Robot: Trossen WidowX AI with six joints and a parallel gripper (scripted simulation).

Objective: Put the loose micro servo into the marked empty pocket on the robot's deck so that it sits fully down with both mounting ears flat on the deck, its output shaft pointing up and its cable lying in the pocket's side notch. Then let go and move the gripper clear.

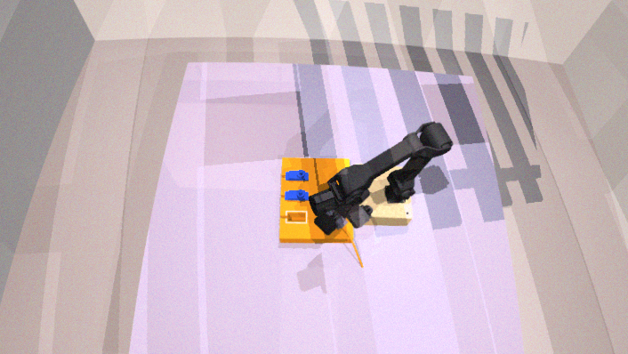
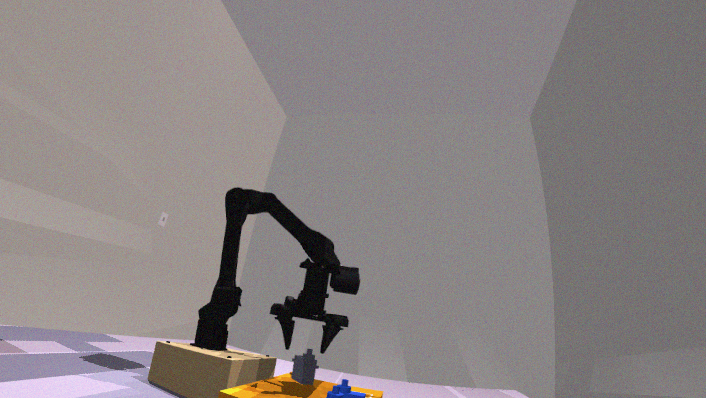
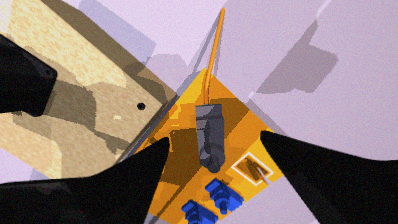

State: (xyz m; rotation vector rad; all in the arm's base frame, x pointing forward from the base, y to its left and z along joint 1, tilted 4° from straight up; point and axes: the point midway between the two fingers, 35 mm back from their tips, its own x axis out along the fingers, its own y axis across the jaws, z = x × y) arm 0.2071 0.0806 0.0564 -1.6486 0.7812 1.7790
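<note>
The yellow deck lies 2 cm ahead of my gripper tip, 10 cm to the right of it and 9 cm below it.
</note>
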